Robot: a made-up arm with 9 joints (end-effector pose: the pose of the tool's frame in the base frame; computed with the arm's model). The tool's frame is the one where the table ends.
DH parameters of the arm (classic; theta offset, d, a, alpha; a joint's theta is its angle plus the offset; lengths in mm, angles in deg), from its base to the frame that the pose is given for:
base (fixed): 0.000 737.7 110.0 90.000
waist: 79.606 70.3 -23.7 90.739
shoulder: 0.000 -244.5 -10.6 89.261
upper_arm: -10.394 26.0 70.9 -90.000
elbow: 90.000 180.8 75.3 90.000
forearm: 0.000 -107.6 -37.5 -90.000
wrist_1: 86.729 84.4 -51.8 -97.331
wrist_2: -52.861 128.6 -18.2 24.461
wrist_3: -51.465 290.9 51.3 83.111
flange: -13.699 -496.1 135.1 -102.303
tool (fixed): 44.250 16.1 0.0 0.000
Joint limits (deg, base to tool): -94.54..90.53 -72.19..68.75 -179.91..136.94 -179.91..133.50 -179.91..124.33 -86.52..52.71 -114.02..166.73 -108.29..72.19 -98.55..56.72
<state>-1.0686 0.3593 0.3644 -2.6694 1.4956 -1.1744 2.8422 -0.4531 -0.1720</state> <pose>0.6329 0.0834 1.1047 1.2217 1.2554 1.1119</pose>
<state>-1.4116 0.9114 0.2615 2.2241 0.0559 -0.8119 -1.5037 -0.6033 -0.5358</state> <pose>0.0645 -0.6056 0.5609 0.5983 1.4002 -2.6039</pose>
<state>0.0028 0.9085 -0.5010 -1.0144 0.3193 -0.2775 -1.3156 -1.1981 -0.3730</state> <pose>0.0118 0.1472 1.2129 -0.3311 -1.3092 -1.2175</pose>
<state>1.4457 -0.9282 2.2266 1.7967 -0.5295 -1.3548 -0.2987 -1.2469 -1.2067</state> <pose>0.5692 -0.5153 0.0266 0.5033 1.4043 -1.9971</pose>
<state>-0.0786 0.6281 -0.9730 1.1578 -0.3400 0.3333 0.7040 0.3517 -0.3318</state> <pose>-0.1755 0.1465 1.4185 0.0411 0.0200 1.2220</pose>
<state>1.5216 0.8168 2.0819 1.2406 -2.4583 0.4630 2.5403 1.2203 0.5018</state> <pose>0.6709 -0.2242 0.0472 2.9121 -0.2145 0.3918</pose>
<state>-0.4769 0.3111 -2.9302 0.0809 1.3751 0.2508 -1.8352 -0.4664 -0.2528</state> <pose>-0.4549 0.1532 0.4608 -0.2499 -2.9851 0.4717</pose>
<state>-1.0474 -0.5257 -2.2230 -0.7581 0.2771 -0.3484 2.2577 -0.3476 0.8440</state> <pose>0.2414 -0.2429 0.5807 -1.9938 1.6739 0.2446</pose>
